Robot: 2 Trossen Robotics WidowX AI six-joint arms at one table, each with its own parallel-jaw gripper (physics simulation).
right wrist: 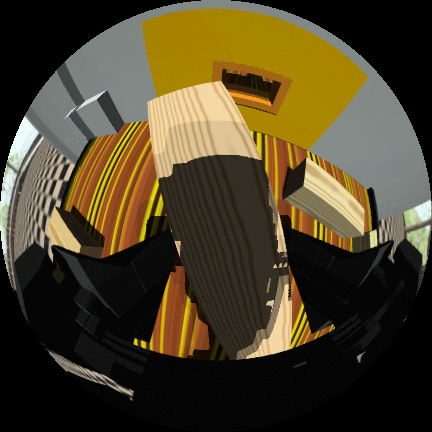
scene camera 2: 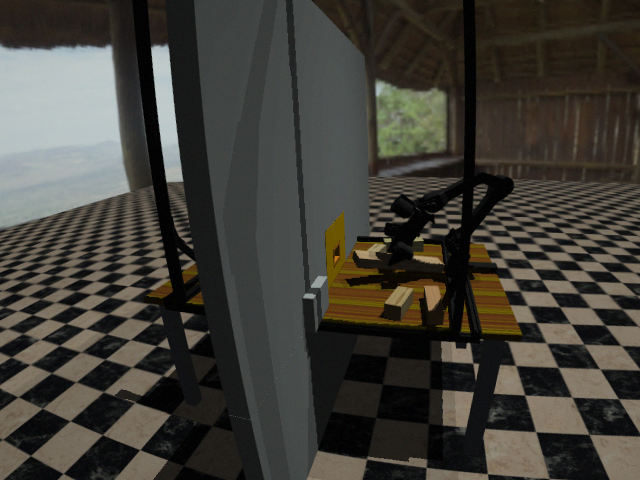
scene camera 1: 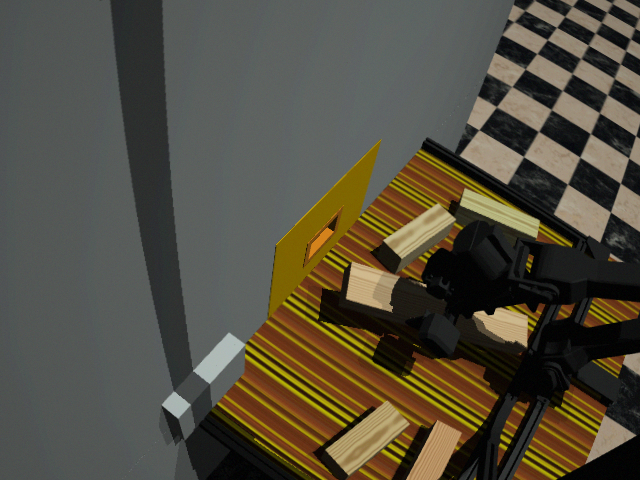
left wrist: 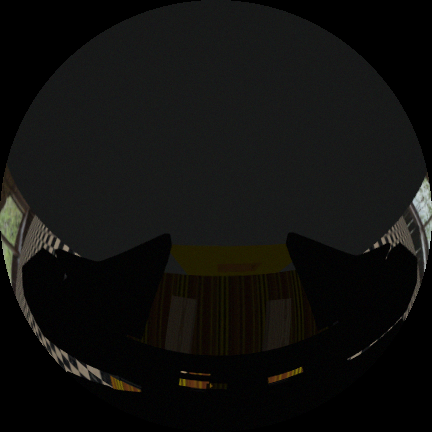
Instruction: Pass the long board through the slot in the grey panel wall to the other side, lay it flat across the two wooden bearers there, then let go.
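Places are measured from the left arm's base along level axes (x ahead, y left, z up), in millimetres.
Pixels of known places: left gripper, between the fingertips: (left wrist: 230,239); right gripper, between the fingertips: (right wrist: 230,232) (scene camera 2: 387,260) (scene camera 1: 415,303); right arm's base, origin of its link: (scene camera 1: 536,380).
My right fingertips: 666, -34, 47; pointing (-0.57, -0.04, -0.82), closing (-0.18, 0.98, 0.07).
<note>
Ahead of a thing's pixels: the offset from my right fingertips to its top centre, as dx, dy, dz. "spot": to the spot under its first point.
The long pale board (scene camera 1: 367,289) (scene camera 2: 429,259) (right wrist: 200,112) is held above the table, its front end pointing toward the wall and apart from it. My right gripper (scene camera 1: 434,305) (scene camera 2: 400,253) (right wrist: 230,232) is shut on the board near its middle. The grey panel wall (scene camera 1: 232,155) (scene camera 2: 330,129) (right wrist: 390,150) carries a yellow plate with an orange-framed slot {-208, -1, +53} (scene camera 1: 321,242) (scene camera 2: 337,255) (right wrist: 284,95). In the right wrist view the board's end is left of the slot. My left gripper (left wrist: 230,239) is open and empty. Two bearers {-431, +145, -28} (left wrist: 181,322) {-446, -112, -28} (left wrist: 277,322) lie dim beyond its fingers.
Two loose wooden blocks {-69, +152, -16} (scene camera 1: 418,235) {+38, +302, -19} (scene camera 1: 498,211) lie behind the board in scene camera 1. Two more blocks {+59, -224, -19} (scene camera 1: 367,439) {+159, -216, -22} (scene camera 1: 436,449) lie at the bottom. A light grey block {spot: -167, -277, +34} (scene camera 1: 219,359) (scene camera 2: 320,294) (right wrist: 95,112) juts from the wall at the table's edge.
</note>
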